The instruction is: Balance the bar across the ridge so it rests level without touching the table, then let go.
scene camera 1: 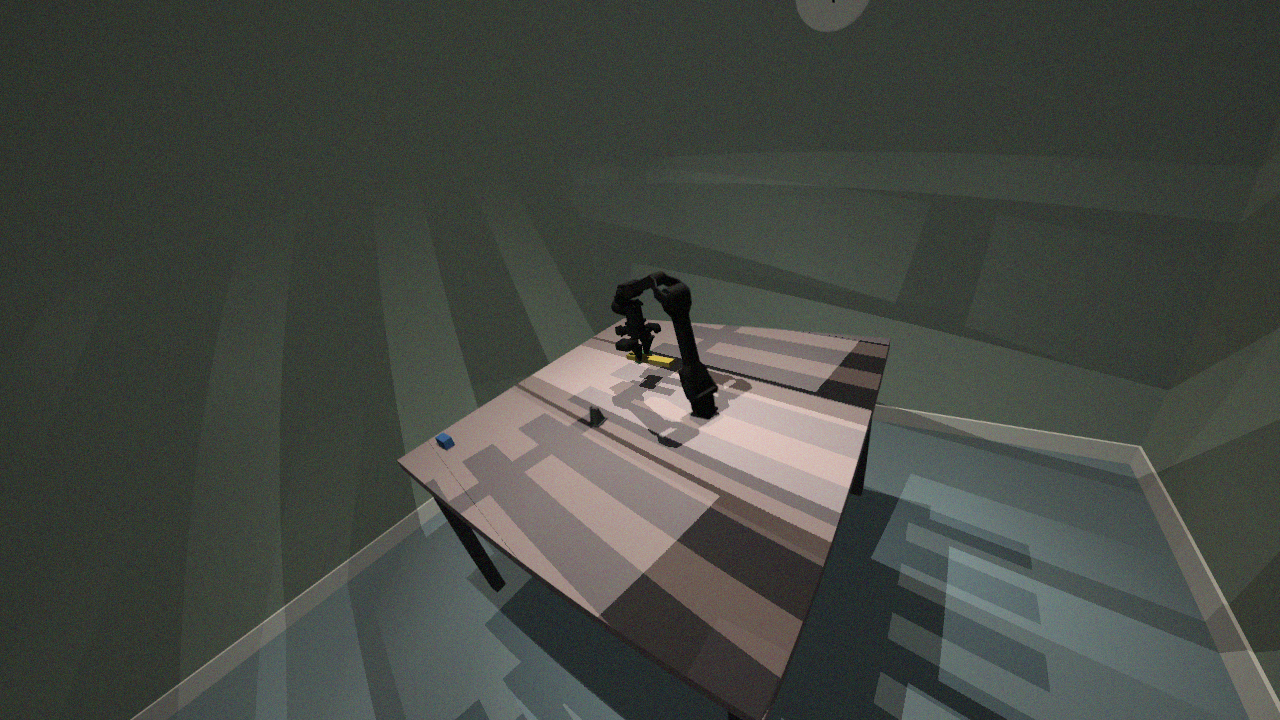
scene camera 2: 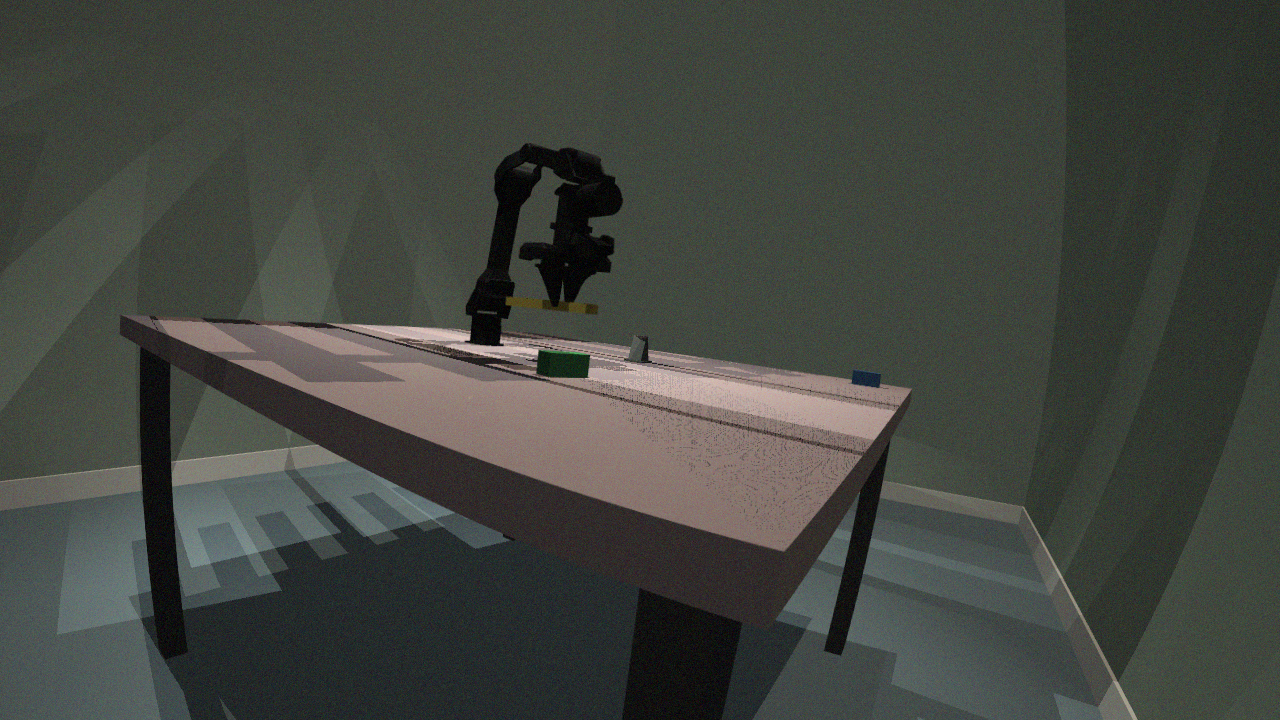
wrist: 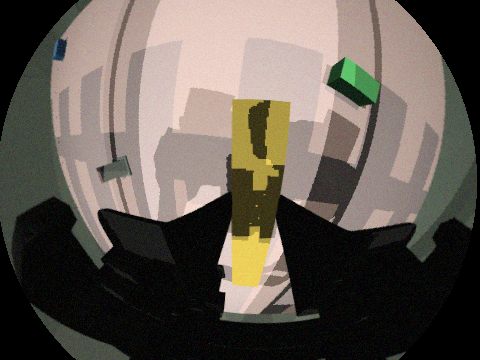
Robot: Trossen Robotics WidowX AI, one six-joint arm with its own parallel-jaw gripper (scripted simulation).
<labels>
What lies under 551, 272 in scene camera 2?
My gripper.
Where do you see a green block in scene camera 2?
564, 364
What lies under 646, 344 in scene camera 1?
My gripper.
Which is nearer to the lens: the bar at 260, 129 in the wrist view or the green block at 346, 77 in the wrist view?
The bar.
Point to a bar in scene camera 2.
578, 307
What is my gripper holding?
A bar.
</labels>
